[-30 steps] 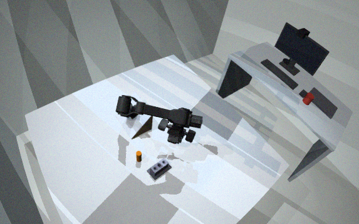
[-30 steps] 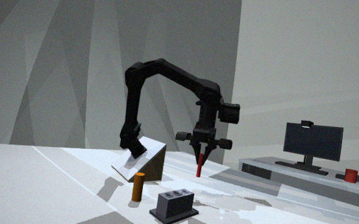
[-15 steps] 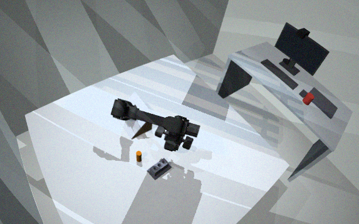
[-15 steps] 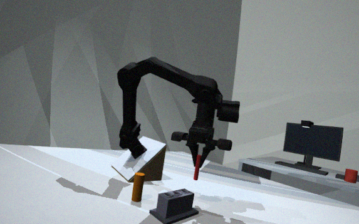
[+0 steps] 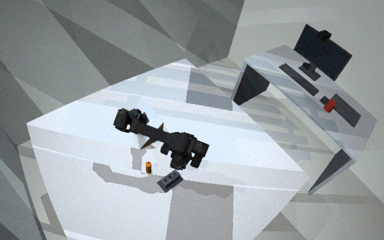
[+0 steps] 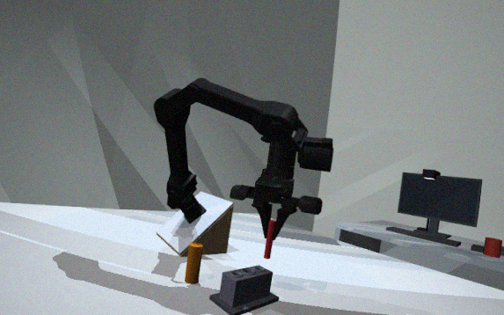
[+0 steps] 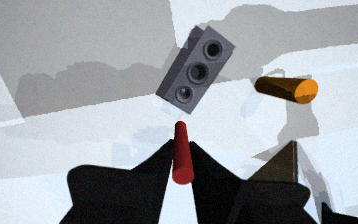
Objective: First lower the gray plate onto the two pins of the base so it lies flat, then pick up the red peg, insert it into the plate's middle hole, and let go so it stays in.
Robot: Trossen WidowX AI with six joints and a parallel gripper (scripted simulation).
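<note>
Right now my gripper tip is 3 cm short of the gray plate, 6 cm to the left of it and 7 cm above it. From my gripper tip the other things lie so: orange cylinder 7 cm behind, 13 cm to the right, 7 cm below; red peg right at my gripper tip.
</note>
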